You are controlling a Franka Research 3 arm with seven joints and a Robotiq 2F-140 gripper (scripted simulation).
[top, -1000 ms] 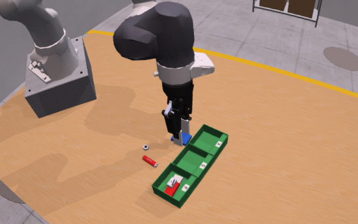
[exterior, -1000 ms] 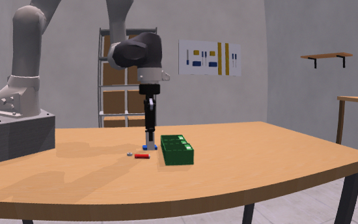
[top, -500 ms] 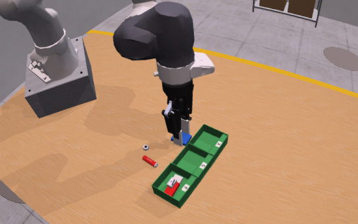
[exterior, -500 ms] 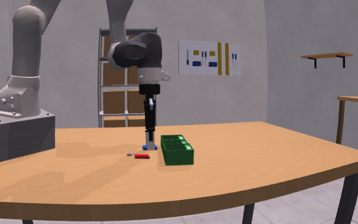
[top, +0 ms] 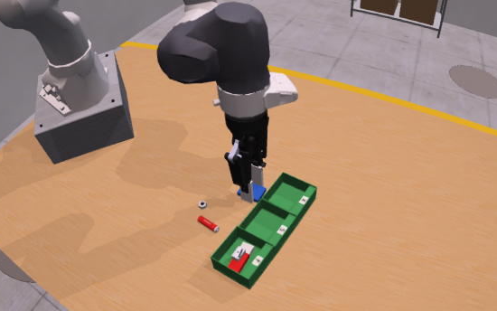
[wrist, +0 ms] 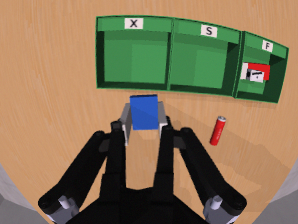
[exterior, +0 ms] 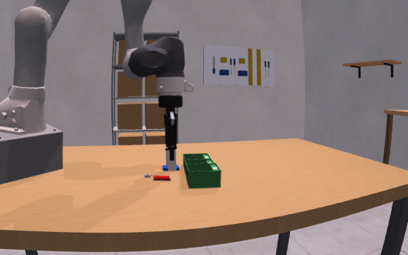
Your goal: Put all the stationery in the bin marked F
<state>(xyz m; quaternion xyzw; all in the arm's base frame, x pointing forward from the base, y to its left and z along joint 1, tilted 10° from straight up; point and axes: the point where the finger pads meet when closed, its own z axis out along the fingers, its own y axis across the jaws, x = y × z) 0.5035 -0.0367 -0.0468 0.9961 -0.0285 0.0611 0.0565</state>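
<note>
Now: hand 5 cm short of the white sharpener-like piece, 16 cm to the left of it and 1 cm above it. The rest, counted from my hand: flat blue block (3 cm below); metal nut (8 cm behind, 7 cm to the right, 3 cm below); green three-compartment bin (7 cm ahead, 8 cm to the right, 1 cm below).
</note>
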